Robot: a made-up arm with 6 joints. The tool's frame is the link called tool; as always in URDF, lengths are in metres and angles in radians.
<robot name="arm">
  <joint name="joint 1" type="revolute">
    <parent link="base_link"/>
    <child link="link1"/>
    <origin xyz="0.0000 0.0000 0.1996" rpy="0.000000 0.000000 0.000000"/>
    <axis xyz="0 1 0"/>
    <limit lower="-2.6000" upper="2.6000"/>
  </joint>
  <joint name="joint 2" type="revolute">
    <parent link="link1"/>
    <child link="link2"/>
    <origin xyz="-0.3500 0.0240 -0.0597" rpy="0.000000 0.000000 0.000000"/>
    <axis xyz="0 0 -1"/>
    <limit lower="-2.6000" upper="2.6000"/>
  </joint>
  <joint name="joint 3" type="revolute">
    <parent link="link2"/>
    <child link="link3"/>
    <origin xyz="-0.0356 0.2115 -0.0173" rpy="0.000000 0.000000 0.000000"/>
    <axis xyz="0 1 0"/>
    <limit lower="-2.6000" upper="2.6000"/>
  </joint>
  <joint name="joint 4" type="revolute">
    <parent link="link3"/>
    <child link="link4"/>
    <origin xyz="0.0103 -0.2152 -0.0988" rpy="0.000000 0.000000 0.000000"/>
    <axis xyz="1 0 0"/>
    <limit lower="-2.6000" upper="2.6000"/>
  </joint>
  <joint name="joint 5" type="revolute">
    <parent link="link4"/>
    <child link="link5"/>
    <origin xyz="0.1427 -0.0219 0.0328" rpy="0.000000 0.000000 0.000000"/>
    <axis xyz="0 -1 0"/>
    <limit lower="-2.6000" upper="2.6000"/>
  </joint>
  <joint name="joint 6" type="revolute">
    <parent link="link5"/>
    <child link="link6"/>
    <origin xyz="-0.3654 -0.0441 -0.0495" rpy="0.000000 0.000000 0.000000"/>
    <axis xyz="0 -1 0"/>
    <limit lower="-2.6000" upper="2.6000"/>
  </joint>
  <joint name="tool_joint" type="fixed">
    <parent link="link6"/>
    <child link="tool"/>
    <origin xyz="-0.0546 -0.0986 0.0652" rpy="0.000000 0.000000 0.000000"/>
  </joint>
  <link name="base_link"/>
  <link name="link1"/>
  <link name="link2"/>
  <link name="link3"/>
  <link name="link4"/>
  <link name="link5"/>
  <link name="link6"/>
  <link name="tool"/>
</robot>
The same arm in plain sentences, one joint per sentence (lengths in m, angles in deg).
The arm has six revolute joints in a row. What follows holds with every joint at zero, and every direction is one of the base frame's. The first joint is mounted 0.1996 m along +z from the base frame's origin and turns about +y, from -148.97 to 148.97 deg. The second joint is mounted 0.3500 m along -x and 0.0240 m along +y and 0.0597 m along -z from the first joint and turns about -z, from -148.97 to 148.97 deg. The third joint is mounted 0.0356 m along -x and 0.2115 m along +y and 0.0173 m along -z from the second joint and turns about +y, from -148.97 to 148.97 deg. The fourth joint is mounted 0.0103 m along +x and 0.2152 m along -y and 0.0988 m along -z from the third joint and turns about +x, from -148.97 to 148.97 deg. The fifth joint is mounted 0.1427 m along +x and 0.0219 m along -y and 0.0328 m along +z from the fourth joint and turns about -y, from -148.97 to 148.97 deg. The sixth joint is mounted 0.3654 m along -x and 0.0441 m along -y and 0.0495 m along -z from the fifth joint and turns about -y, from -148.97 to 148.97 deg. The tool frame, which is the frame that the pose is given for, is mounted 0.0546 m along -x and 0.0986 m along -y and 0.0652 m along +z from the sixth joint; its axes are parallel to the base frame's.
